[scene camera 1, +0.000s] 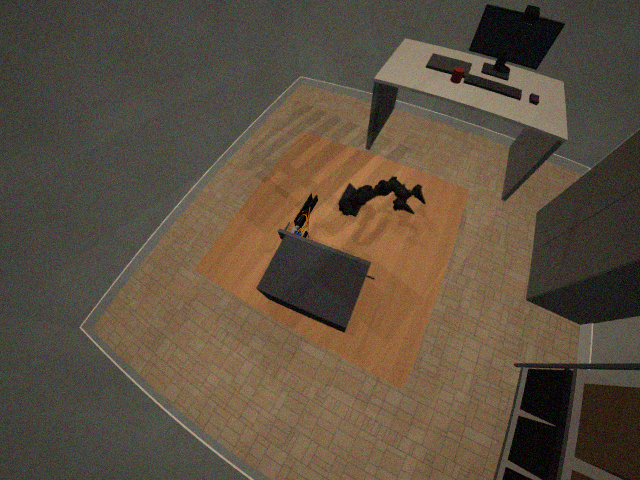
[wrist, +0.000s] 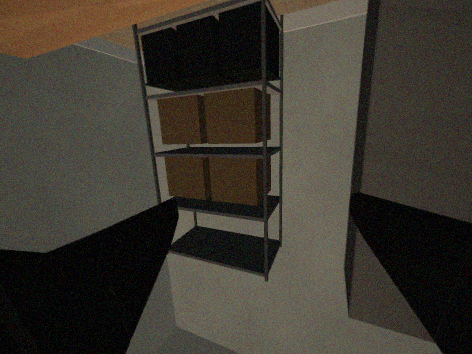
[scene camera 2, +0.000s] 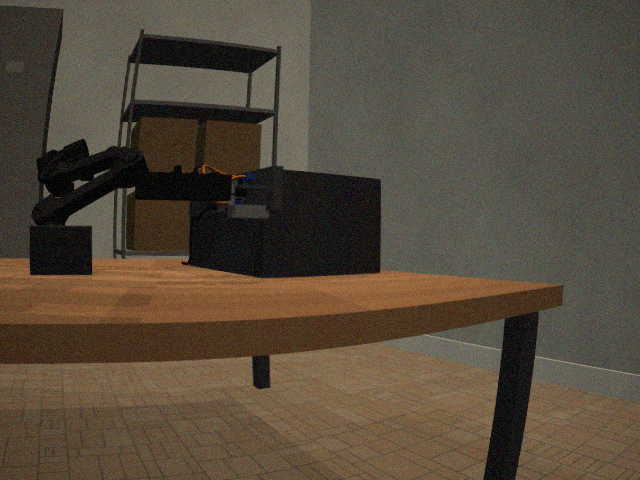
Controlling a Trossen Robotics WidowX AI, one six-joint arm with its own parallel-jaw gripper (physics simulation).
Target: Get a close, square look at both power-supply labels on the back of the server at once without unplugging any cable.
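Pixels of known places: gripper, between the fingertips: [scene camera 1: 419,208] [wrist: 261,204]; arm's base, origin of its link: [scene camera 2: 51,249].
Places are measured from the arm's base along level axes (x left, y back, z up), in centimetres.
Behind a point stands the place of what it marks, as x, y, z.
The dark server box [scene camera 1: 315,281] {15.5, -60.5, 17.4} [scene camera 2: 325,224] {-8.3, -63.0, 6.0} stands on the wooden table [scene camera 1: 403,330] {62.3, -51.6, -5.1} [scene camera 2: 206,304] {-49.3, -29.2, -5.2}. Its back faces the arm's side. A long black bar [scene camera 1: 307,208] {-13.0, -29.6, 13.9} [scene camera 2: 180,186] {-15.2, -29.7, 12.8} sticks out from the back at one end, with orange cables [scene camera 1: 308,219] {-8.7, -34.5, 13.0} [scene camera 2: 211,169] {-7.0, -37.4, 17.3} along it and a blue plug [scene camera 2: 250,176] {-7.7, -46.0, 15.9} at the server. A thin black cable hangs down the back in scene camera 2. No power-supply label can be made out in any view. My gripper [scene camera 1: 418,207] {37.4, -0.9, 20.6} [wrist: 261,204] {37.4, -0.9, 20.6} is open and empty, pointing away from the server's back. Its fingers cannot be told apart in scene camera 2.
The arm's base [scene camera 1: 349,201] [scene camera 2: 61,250] {-6.1, -3.4, 0.0} stands on the table behind the server. A shelf rack [scene camera 2: 276,103] [wrist: 265,165] with brown boxes [scene camera 2: 168,142] [wrist: 232,115] and a tall cabinet [scene camera 1: 584,227] [scene camera 2: 25,103] stand beyond. A white desk [scene camera 1: 413,62] carries a monitor [scene camera 1: 516,36].
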